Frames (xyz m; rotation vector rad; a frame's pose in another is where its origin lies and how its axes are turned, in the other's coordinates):
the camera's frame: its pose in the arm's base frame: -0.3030 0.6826 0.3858 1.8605 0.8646 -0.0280
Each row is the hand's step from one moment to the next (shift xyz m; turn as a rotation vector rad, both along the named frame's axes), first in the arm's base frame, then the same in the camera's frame.
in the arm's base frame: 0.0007 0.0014 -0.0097 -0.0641 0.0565 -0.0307
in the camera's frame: 0.0051 -0.0076 0.0036 -0.0045 -0.0725 -0.0545
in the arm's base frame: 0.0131 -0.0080 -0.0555 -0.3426 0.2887 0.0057
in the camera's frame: 0.0271 -0.0350 0.0368 -0.0979 -0.2497 -0.3589
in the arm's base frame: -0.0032 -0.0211 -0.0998 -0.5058 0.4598 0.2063
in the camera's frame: 0.0252 -0.0769 0.0621 -0.2037 -0.2180 -0.6487
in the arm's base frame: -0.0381 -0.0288 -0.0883 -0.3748 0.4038 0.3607
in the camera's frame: -0.0094 -0.0862 0.0507 -0.1978 -0.0090 -0.6280
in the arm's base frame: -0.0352 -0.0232 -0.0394 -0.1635 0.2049 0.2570
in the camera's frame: -0.0233 -0.0467 0.0246 -0.1096 0.0695 -0.3434
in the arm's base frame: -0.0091 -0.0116 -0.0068 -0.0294 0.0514 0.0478
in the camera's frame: -0.0104 -0.0083 0.0093 -0.0124 0.0108 -0.0743
